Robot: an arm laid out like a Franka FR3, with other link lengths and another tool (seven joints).
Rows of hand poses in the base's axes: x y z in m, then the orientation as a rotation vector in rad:
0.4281, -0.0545, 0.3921, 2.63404, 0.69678, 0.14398
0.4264, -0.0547, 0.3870, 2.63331, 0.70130, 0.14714
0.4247, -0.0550, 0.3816, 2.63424, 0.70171, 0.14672
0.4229, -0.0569, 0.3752, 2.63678, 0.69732, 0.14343
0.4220, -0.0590, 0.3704, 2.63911, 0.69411, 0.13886
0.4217, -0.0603, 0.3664, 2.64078, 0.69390, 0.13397
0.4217, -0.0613, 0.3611, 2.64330, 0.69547, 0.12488
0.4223, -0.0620, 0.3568, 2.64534, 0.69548, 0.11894
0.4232, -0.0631, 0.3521, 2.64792, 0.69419, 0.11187
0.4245, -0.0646, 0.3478, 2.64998, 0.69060, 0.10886
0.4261, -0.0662, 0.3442, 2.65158, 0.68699, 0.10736
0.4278, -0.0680, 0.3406, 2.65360, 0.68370, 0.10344
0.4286, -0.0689, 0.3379, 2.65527, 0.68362, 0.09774
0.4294, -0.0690, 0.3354, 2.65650, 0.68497, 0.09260
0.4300, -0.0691, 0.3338, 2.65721, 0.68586, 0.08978
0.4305, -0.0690, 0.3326, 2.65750, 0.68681, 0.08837
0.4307, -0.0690, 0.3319, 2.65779, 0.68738, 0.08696
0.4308, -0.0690, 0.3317, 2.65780, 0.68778, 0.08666
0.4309, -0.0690, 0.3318, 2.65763, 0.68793, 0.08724
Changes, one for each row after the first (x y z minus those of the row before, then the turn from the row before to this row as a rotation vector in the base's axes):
-0.0017, -0.0002, -0.0051, 0.00080, -0.00137, 0.00369
-0.0017, -0.0003, -0.0054, 0.00085, 0.00059, 0.00009
-0.0018, -0.0019, -0.0064, 0.00089, 0.00193, -0.00386
-0.0009, -0.0021, -0.0048, 0.00063, 0.00297, -0.00321
-0.0003, -0.0013, -0.0040, 0.00046, 0.00363, -0.00109
0.0000, -0.0010, -0.0053, 0.00068, 0.00699, -0.00060
0.0006, -0.0007, -0.0043, 0.00065, 0.00446, -0.00115
0.0009, -0.0011, -0.0047, 0.00070, 0.00509, -0.00228
0.0013, -0.0015, -0.0043, 0.00066, 0.00179, -0.00319
0.0016, -0.0016, -0.0036, 0.00055, 0.00067, -0.00292
0.0017, -0.0018, -0.0036, 0.00050, 0.00246, -0.00311
0.0008, -0.0009, -0.0027, 0.00040, 0.00419, -0.00111
0.0008, -0.0001, -0.0025, 0.00036, 0.00399, 0.00002
0.0006, -0.0001, -0.0016, 0.00026, 0.00223, 0.00011
0.0005, 0.0001, -0.0012, 0.00017, 0.00120, 0.00041
0.0002, 0.0000, -0.0007, 0.00010, 0.00112, 0.00015
0.0001, 0.0000, -0.0002, 0.00002, 0.00028, 0.00023
0.0001, 0.0000, 0.0001, -0.00002, -0.00040, 0.00021

